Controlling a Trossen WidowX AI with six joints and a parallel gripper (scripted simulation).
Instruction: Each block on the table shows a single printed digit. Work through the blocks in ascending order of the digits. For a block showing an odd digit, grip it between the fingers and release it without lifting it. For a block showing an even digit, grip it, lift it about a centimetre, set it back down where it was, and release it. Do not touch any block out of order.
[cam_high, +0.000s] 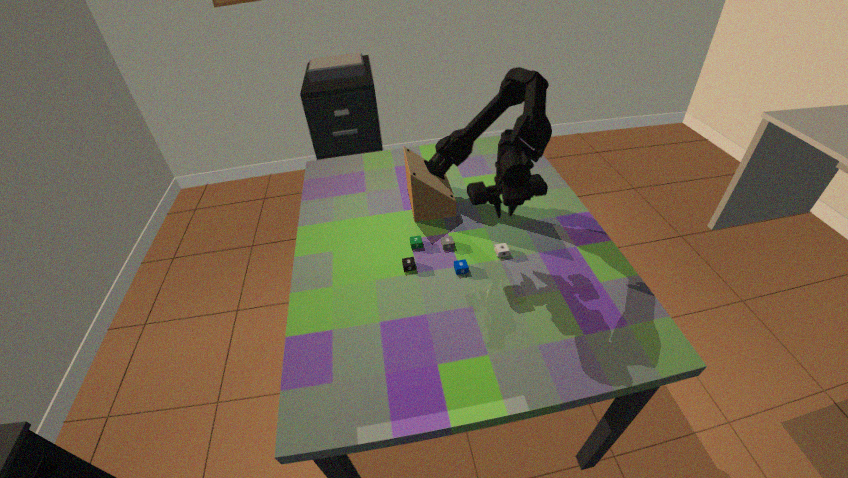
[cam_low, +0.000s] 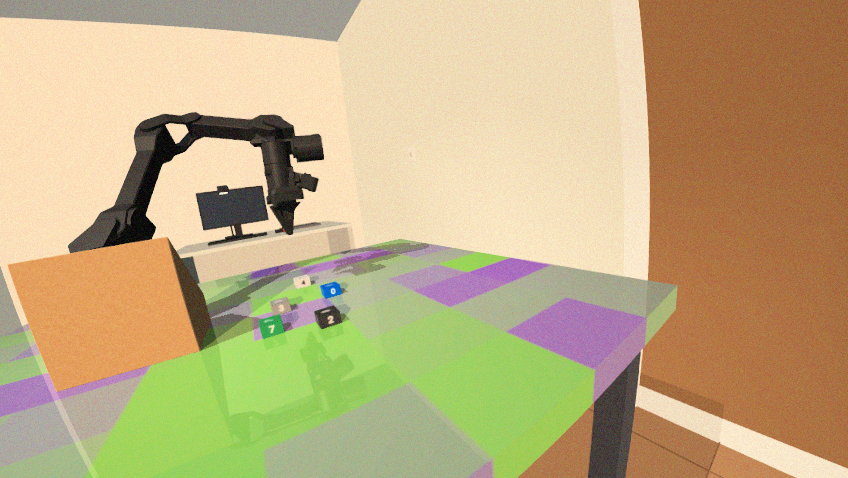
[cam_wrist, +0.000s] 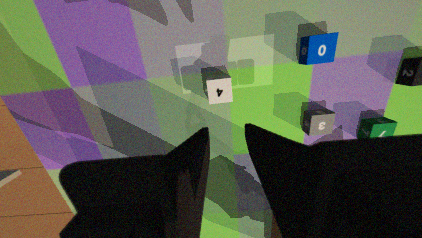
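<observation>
Right now my gripper tip is 110 mm past the green block, 210 mm to the left of it and 110 mm above it. From my gripper tip the other things lie so: grey block: 70 mm behind, 130 mm to the right, 110 mm below; then white block: 10 mm ahead, 110 mm below; then blue block: 30 mm ahead, 130 mm to the right, 110 mm below.
</observation>
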